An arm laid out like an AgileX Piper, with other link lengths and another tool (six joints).
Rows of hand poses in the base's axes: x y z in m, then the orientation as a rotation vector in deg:
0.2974 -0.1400 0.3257 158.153 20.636 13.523
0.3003 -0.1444 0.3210 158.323 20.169 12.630
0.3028 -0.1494 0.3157 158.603 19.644 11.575
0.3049 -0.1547 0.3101 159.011 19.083 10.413
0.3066 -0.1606 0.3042 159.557 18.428 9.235
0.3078 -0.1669 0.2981 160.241 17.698 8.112
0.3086 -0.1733 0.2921 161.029 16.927 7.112
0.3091 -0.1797 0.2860 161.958 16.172 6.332
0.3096 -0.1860 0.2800 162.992 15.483 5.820
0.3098 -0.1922 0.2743 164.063 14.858 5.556
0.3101 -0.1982 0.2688 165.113 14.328 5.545
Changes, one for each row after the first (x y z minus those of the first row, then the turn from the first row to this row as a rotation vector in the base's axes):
0.0029 -0.0044 -0.0047 -0.001 0.570 -0.442
0.0054 -0.0094 -0.0100 0.084 1.260 -0.946
0.0075 -0.0147 -0.0156 0.286 2.039 -1.488
0.0092 -0.0206 -0.0215 0.627 2.838 -2.095
0.0104 -0.0269 -0.0276 1.119 3.609 -2.745
0.0112 -0.0333 -0.0336 1.738 4.305 -3.403
0.0117 -0.0397 -0.0397 2.534 4.874 -4.017
0.0122 -0.0460 -0.0457 3.474 5.283 -4.545
0.0124 -0.0522 -0.0514 4.486 5.538 -4.993
0.0127 -0.0582 -0.0569 5.511 5.633 -5.340

